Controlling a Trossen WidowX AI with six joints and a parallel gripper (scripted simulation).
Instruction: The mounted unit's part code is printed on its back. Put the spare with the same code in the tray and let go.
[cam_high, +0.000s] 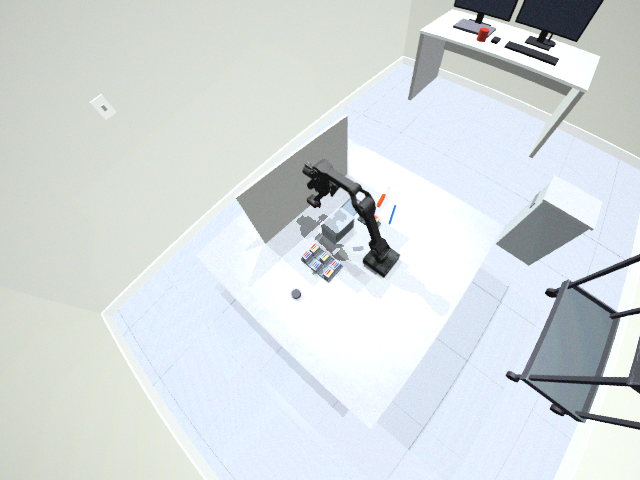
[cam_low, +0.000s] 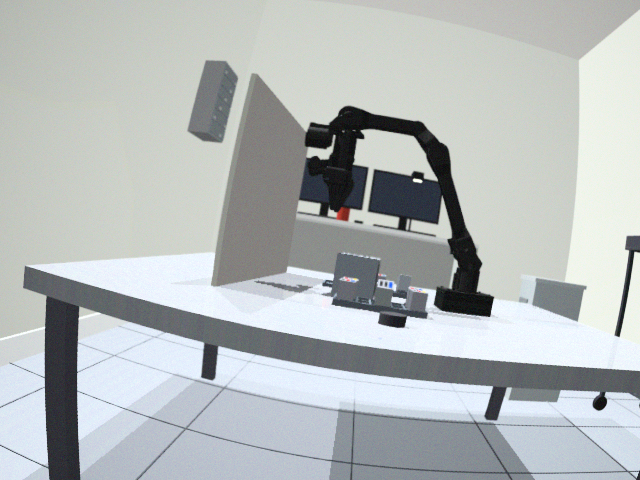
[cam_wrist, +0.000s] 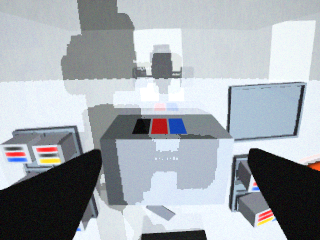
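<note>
Right now the grey mounted unit is 80 mm behind my gripper tip, 20 mm to the left of it and 150 mm below it. The rest, counted from my gripper tip: beige panel (170 mm ahead, 10 mm to the right, 20 mm above); then dark round puck (150 mm behind, 430 mm to the left, 190 mm below).
</note>
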